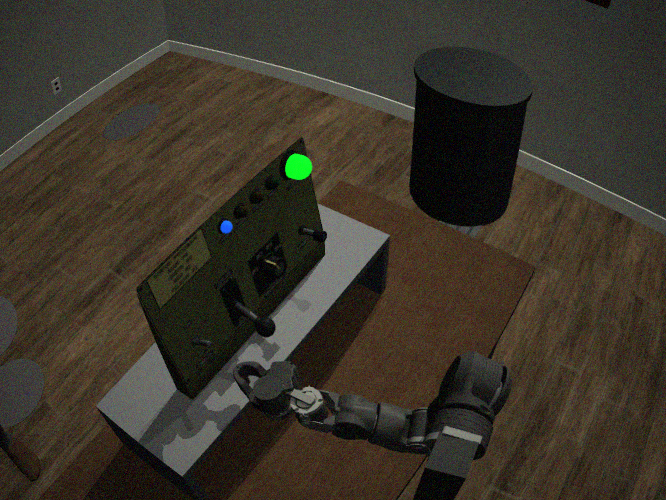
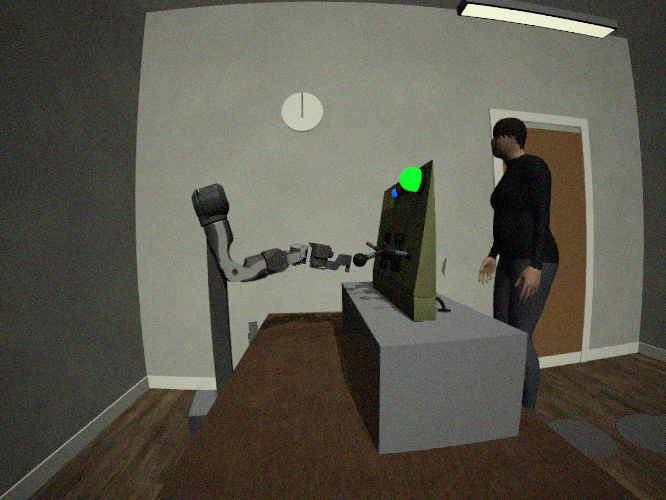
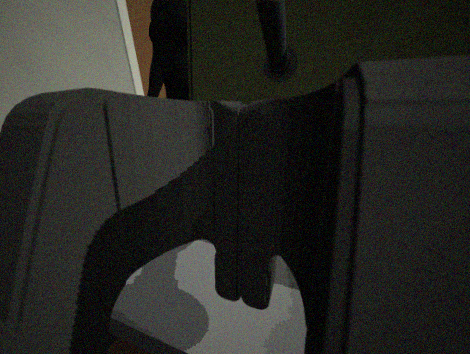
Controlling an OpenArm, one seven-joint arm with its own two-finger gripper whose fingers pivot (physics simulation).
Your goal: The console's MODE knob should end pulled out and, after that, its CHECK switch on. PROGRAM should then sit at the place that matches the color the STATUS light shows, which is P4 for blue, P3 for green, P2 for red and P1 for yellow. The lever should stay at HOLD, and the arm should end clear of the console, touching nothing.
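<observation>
The green console (image 1: 177, 339) (image 2: 422, 263) stands upright. Its large light (image 1: 298, 166) (image 2: 410, 179) glows green; a small lamp (image 1: 225, 227) (image 2: 394, 192) glows blue. Labels are unreadable, so I take the right knob (image 1: 319, 235), out on a shaft, as MODE, and the centre selector (image 1: 271, 263), with a pale pointer, as PROGRAM; its place is unclear. The lever (image 1: 264, 326) (image 2: 359, 259) sticks out from its slot, its setting unreadable. The lower-left toggle (image 1: 201, 341) (image 3: 273, 35), probably CHECK, tilts up. My gripper (image 1: 241, 370) (image 2: 346, 262) (image 3: 254, 202) is shut and empty, in front of the console, apart from the toggle.
The console stands on a grey bench (image 1: 129, 398) (image 2: 449, 392), with a brown mat (image 1: 424, 285) (image 2: 258, 430) below. A black drum (image 1: 465, 145) stands behind at the right. A person (image 2: 519, 209) stands behind the console. Three dark lamps sit between the lit ones.
</observation>
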